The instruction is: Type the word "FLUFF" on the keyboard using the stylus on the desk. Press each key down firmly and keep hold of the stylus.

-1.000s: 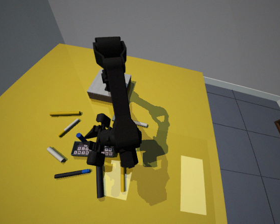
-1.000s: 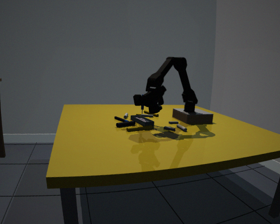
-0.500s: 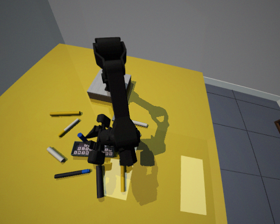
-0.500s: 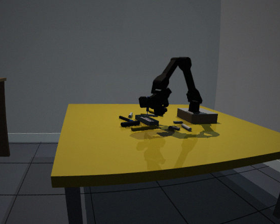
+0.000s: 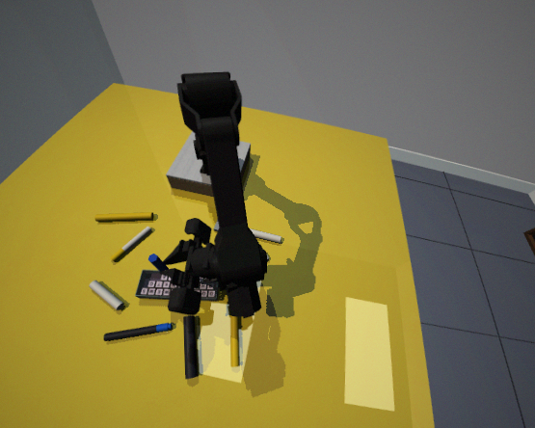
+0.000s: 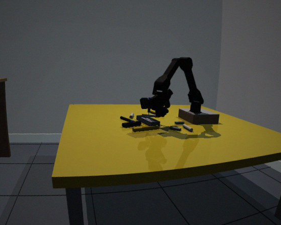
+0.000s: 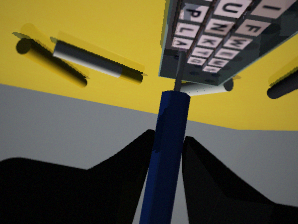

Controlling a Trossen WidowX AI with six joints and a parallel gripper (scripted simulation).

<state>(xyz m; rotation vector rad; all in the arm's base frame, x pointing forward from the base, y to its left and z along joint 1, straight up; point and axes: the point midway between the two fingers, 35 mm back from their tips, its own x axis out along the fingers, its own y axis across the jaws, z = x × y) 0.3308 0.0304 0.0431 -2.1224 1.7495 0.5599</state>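
My gripper tip is 130 mm short of the black cylinder, 100 mm to the right of it and 70 mm above it. Round my gripper tip: thin grey tip: 50 mm below; then dark blue stylus: 10 mm below; then yellow stick: 180 mm to the left, 80 mm below, 70 mm ahead.
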